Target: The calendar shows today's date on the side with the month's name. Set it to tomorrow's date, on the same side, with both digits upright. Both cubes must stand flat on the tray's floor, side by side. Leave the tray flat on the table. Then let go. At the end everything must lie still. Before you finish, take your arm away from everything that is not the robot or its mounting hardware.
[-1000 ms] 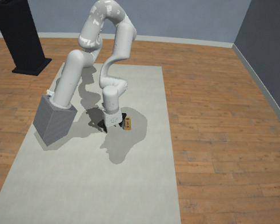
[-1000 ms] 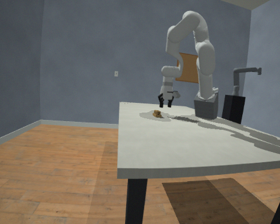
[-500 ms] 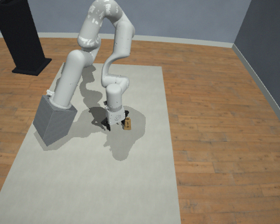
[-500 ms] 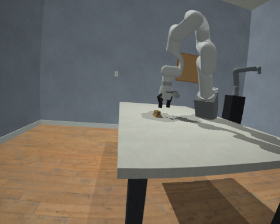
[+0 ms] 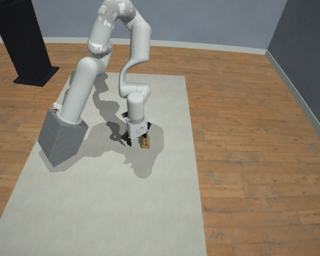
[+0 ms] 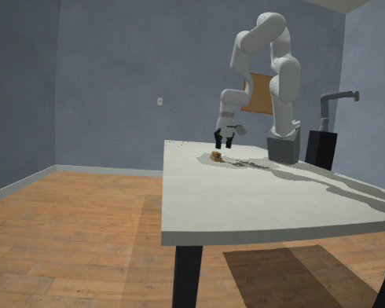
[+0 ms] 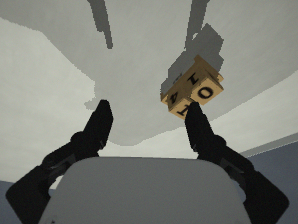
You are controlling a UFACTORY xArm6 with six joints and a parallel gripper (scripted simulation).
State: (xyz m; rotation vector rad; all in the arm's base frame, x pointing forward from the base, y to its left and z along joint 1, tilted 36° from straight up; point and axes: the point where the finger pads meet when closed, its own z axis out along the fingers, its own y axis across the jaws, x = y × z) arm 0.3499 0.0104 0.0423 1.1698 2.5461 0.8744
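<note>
The wooden digit cube lies 4 cm below my hand, 4 cm ahead of it and 2 cm to the left of it. Also, from my hand: wooden calendar tray: 6 cm below, 4 cm to the left, 4 cm ahead.
</note>
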